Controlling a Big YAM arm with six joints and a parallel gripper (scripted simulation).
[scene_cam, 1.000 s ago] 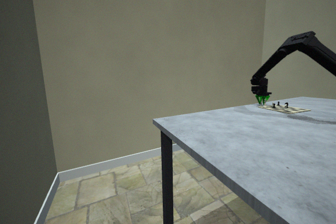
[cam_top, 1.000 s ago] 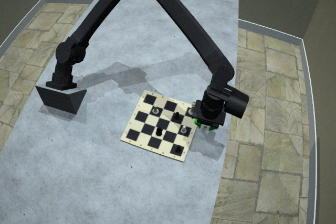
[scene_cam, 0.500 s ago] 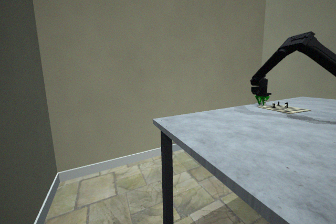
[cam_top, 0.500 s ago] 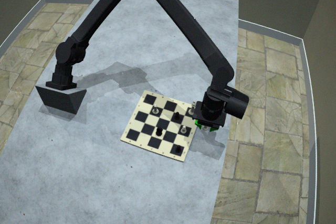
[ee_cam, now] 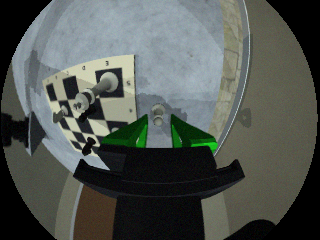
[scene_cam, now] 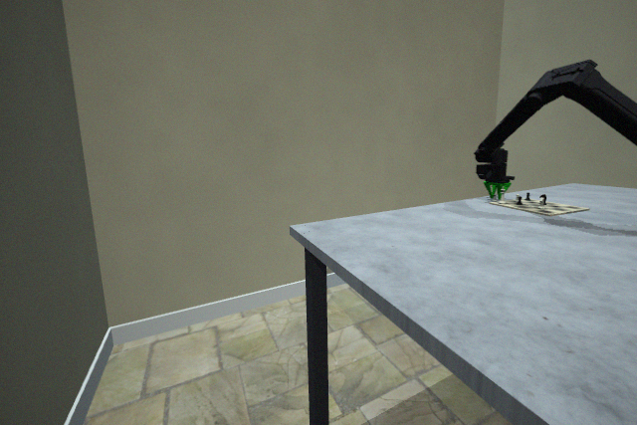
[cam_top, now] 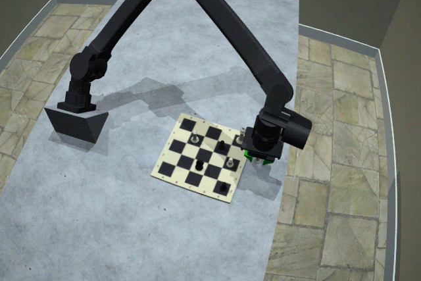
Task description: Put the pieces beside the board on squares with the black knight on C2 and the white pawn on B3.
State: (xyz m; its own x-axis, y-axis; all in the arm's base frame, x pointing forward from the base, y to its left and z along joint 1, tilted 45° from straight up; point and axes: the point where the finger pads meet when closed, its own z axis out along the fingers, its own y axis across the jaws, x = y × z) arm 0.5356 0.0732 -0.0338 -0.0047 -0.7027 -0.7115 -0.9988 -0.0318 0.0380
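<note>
Right now the chessboard is 14 cm behind my hand, 2 cm to the right of it and 1 cm below it. Also, from my hand: tall white piece (6 cm behind, 5 cm to the left, 2 cm above); black knight (14 cm behind, 6 cm to the right, 1 cm above).
</note>
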